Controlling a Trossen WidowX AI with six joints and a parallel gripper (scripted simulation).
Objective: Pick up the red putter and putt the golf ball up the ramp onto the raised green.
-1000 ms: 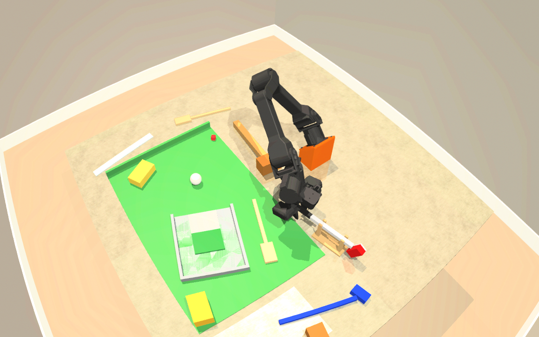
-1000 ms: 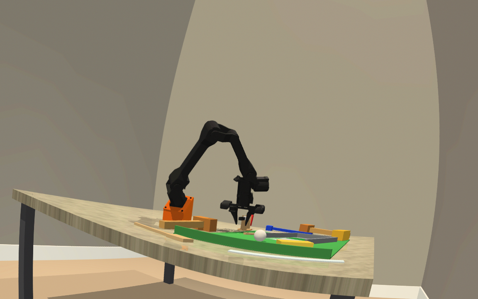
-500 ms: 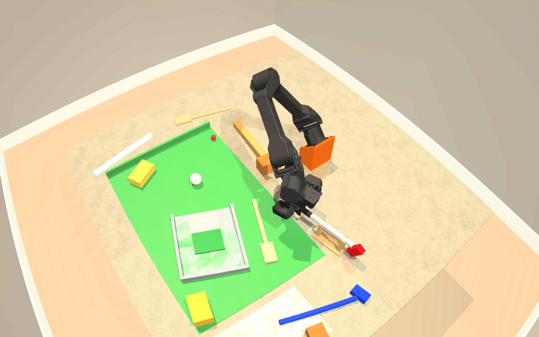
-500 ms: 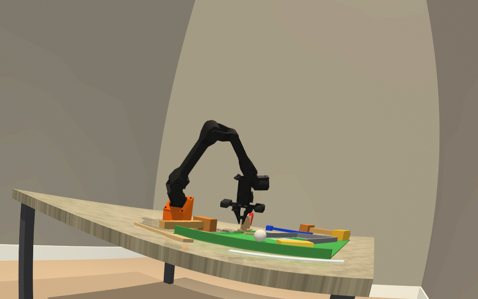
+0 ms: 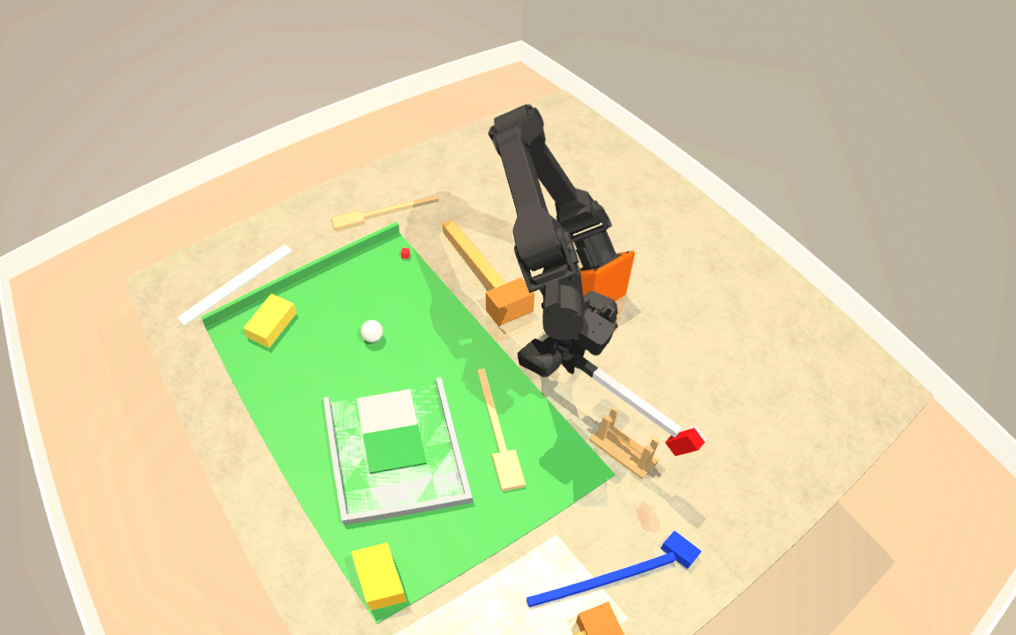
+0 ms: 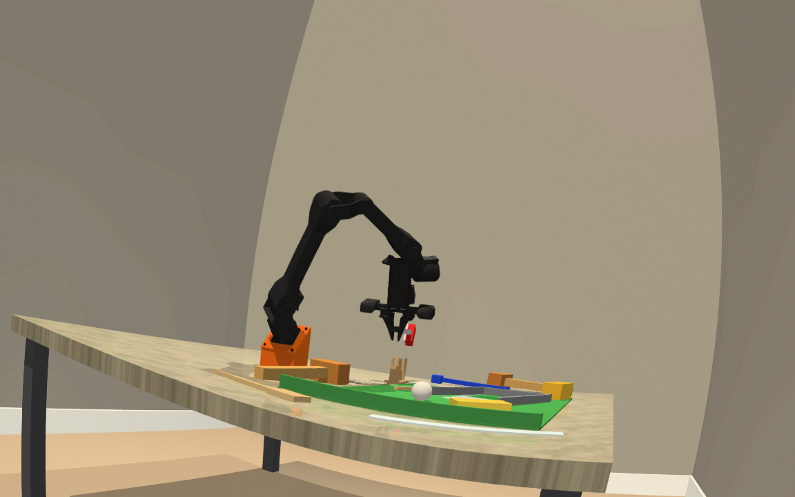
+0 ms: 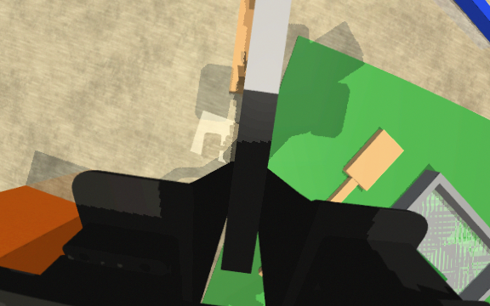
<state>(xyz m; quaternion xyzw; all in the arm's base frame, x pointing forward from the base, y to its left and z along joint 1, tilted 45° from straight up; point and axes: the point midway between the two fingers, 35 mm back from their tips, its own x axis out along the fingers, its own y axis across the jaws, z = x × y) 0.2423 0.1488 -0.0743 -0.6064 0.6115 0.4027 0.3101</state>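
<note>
Right now the red putter is 11 cm to the left of my gripper tip, 3 cm above it and 2 cm behind it. Also, from my gripper tip: grey-framed platform: 29 cm ahead, 12 cm below, 11 cm to the right; then wooden rack: 13 cm to the left, 9 cm below, 2 cm behind; then white golf ball: 35 cm to the right, 18 cm ahead, 10 cm below.
</note>
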